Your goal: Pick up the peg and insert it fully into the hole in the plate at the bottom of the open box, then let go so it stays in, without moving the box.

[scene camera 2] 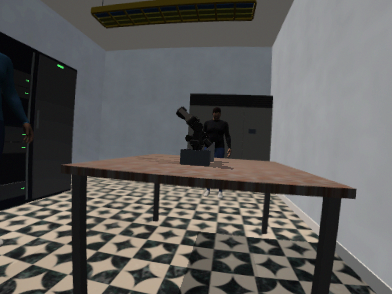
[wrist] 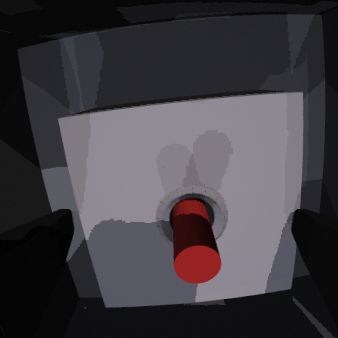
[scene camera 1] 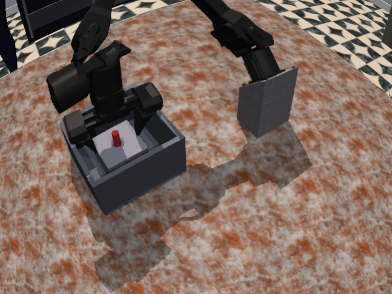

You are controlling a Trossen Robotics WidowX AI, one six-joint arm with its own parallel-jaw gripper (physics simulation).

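Where they show: gripper, fingertip midpoint: (wrist: 185,221) (scene camera 1: 116,142); arm's base at its link origin: (scene camera 2: 210,146) (scene camera 1: 267,77).
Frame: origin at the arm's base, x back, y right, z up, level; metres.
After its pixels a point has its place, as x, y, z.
Observation:
The red peg (scene camera 1: 116,138) {-0.305, 0.101, -0.048} (wrist: 196,240) {-0.302, 0.114, -0.041} stands nearly upright in the ringed hole (wrist: 163,217) {-0.313, 0.111, -0.067} of the pale plate (scene camera 1: 131,136) {-0.271, 0.102, -0.069} (wrist: 120,160) {-0.324, 0.136, -0.069}. Its upper part shows above the plate; its lower end is hidden in the hole, so its depth cannot be told. The plate lies at the bottom of the open dark grey box (scene camera 1: 150,175) {-0.294, 0.011, -0.080} (scene camera 2: 195,157) {-0.397, 0.112, -0.076} (wrist: 195,55) {-0.284, 0.171, -0.119}. My gripper (scene camera 1: 116,136) {-0.305, 0.108, -0.066} (wrist: 185,221) {-0.305, 0.108, -0.066} is open, its fingers reaching down inside the box, one on each side of the peg and well apart from it. In scene camera 2 the peg is hidden.
The box walls stand close around the fingers. A grey block-shaped base (scene camera 1: 269,105) {-0.030, -0.034, -0.039} stands on the table (scene camera 1: 235,250) {-0.269, -0.189, -0.127} (scene camera 2: 225,172) {-0.644, -0.051, -0.127} right of the box, with the arm's dark links arching from it. Two people (scene camera 2: 217,132) (scene camera 2: 11,100) and dark cabinets (scene camera 2: 55,105) are beyond the table.

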